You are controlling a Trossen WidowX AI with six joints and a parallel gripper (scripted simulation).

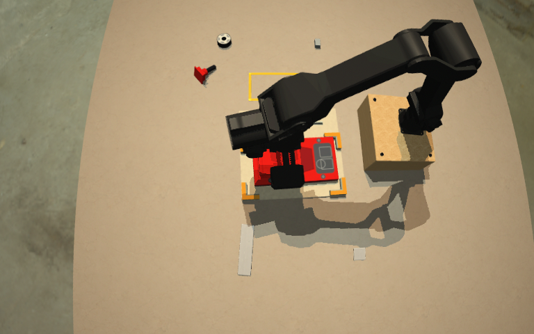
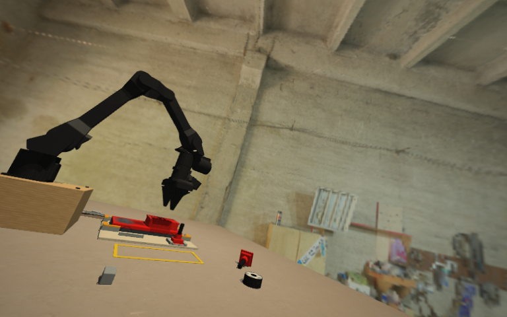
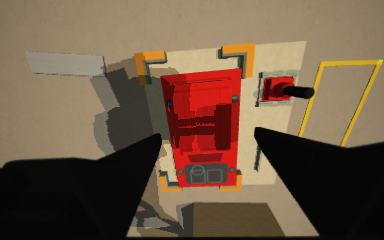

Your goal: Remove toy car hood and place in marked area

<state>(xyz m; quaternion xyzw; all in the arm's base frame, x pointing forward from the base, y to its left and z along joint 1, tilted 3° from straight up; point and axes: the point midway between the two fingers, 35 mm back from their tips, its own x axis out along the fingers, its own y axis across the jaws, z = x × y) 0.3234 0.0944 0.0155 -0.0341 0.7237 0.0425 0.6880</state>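
My gripper tip is now 5 cm above the hood. From my gripper tip the other things lie so: black wheel (16 cm ahead, 35 cm to the right, 8 cm below); then grey strip (7 cm ahead, 21 cm to the left, 9 cm below); then grey square (20 cm behind, 22 cm to the left, 9 cm below).
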